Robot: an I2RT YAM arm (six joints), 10 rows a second.
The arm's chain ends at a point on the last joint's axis. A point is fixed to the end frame.
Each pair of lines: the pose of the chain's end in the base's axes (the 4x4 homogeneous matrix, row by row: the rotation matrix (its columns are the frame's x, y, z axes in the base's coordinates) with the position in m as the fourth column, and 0 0 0 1 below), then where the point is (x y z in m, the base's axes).
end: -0.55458 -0.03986 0.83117 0.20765; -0.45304 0.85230 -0.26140 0.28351; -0.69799 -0.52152 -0.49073 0.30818; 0 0 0 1
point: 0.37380 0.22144 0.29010
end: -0.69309 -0.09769 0.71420 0.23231; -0.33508 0.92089 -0.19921 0.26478; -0.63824 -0.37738 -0.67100 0.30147; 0 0 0 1
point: 0.38939 0.20336 0.24368
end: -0.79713 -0.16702 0.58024 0.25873; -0.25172 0.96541 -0.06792 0.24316; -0.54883 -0.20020 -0.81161 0.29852; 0 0 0 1
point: 0.40277 0.19665 0.20431
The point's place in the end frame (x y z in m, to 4 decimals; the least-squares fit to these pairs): -0.0514 -0.0501 0.1632
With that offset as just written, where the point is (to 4 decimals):
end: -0.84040 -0.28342 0.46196 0.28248; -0.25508 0.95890 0.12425 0.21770; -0.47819 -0.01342 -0.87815 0.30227; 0 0 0 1
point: 0.4153 0.2030 0.1842
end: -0.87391 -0.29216 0.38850 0.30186; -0.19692 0.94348 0.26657 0.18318; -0.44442 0.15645 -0.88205 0.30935; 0 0 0 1
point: 0.4248 0.1895 0.1804
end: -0.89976 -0.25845 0.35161 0.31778; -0.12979 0.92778 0.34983 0.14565; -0.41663 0.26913 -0.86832 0.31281; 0 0 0 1
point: 0.4344 0.1629 0.1790
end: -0.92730 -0.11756 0.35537 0.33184; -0.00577 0.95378 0.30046 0.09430; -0.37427 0.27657 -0.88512 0.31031; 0 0 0 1
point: 0.4434 0.0958 0.1712
